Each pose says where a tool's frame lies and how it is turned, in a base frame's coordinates. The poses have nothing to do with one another.
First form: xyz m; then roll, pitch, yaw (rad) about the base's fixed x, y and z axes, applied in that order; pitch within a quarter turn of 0, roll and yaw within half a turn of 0.
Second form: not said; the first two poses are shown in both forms.
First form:
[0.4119 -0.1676 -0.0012 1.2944 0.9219 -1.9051]
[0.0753 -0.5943 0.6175 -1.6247 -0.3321 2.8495]
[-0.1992 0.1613 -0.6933 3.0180 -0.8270 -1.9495]
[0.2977 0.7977 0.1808 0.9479 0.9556 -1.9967]
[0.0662 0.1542 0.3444 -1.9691 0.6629 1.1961]
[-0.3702 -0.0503 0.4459 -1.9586 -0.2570 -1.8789]
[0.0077 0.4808 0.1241 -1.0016 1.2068 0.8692]
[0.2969 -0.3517 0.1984 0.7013 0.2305 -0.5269]
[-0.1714 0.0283 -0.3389 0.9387 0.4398 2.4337]
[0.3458 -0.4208 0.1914 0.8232 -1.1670 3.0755]
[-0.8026 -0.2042 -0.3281 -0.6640 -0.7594 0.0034]
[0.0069 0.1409 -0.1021 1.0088 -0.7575 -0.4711]
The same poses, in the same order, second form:
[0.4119 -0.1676 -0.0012 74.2 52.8 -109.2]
[0.0753 -0.5943 0.6175 -93.1 -19.0 163.3]
[-0.1992 0.1613 -0.6933 172.9 -47.4 -111.7]
[0.2977 0.7977 0.1808 54.3 54.8 -114.4]
[0.0662 0.1542 0.3444 -112.8 38.0 68.5]
[-0.3702 -0.0503 0.4459 -112.2 -14.7 -107.7]
[0.0077 0.4808 0.1241 -57.4 69.1 49.8]
[0.2969 -0.3517 0.1984 40.2 13.2 -30.2]
[-0.1714 0.0283 -0.3389 53.8 25.2 139.4]
[0.3458 -0.4208 0.1914 47.2 -66.9 176.2]
[-0.8026 -0.2042 -0.3281 -38.0 -43.5 0.2]
[0.0069 0.1409 -0.1021 57.8 -43.4 -27.0]

